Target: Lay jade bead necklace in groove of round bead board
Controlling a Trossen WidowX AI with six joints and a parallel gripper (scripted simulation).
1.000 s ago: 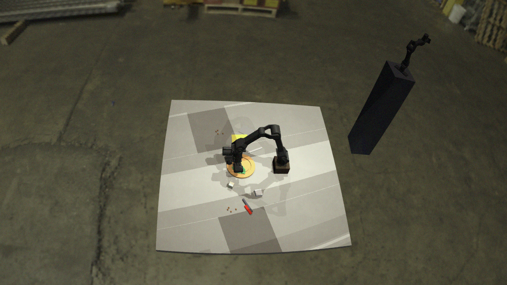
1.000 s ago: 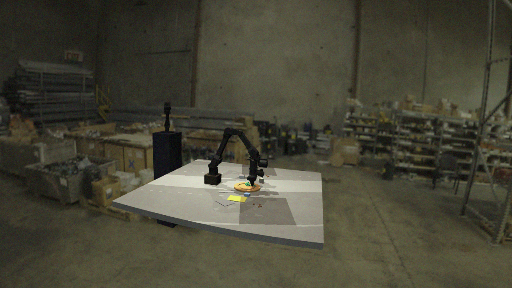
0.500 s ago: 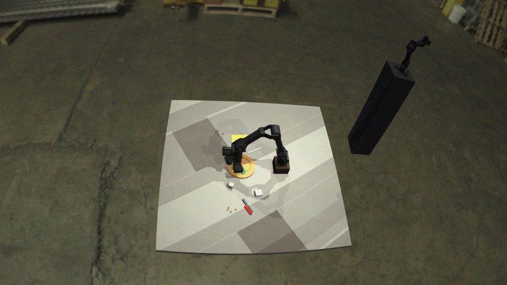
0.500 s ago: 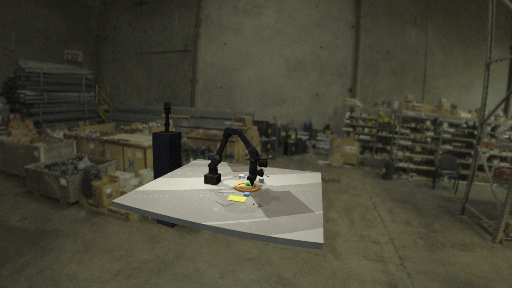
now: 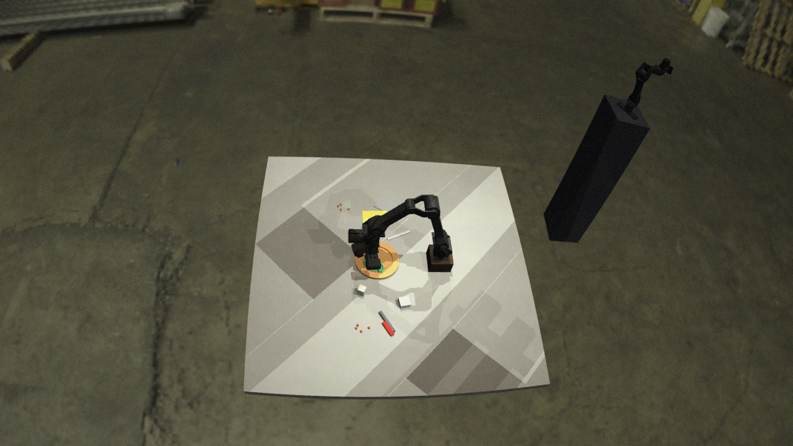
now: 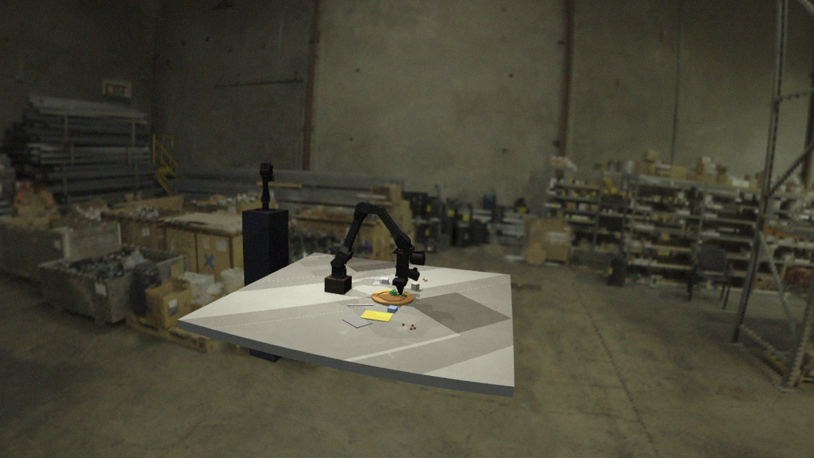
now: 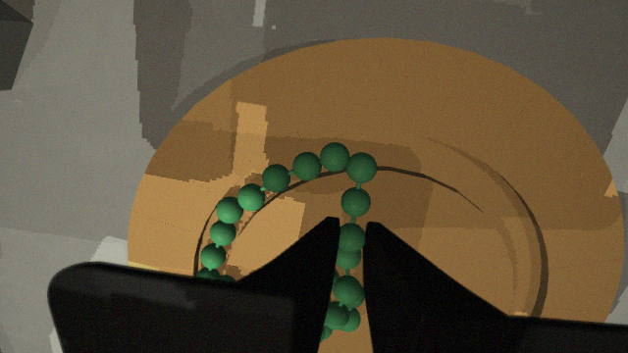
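The blue block is 2 cm ahead of my gripper tip, 17 cm to the right of it and 1 cm below it. Also, from my gripper tip: yellow pad 2 cm behind, 26 cm to the right, 2 cm below; white strip 13 cm behind, 17 cm to the right, 2 cm below; cream cube 3 cm ahead, 15 cm to the left.
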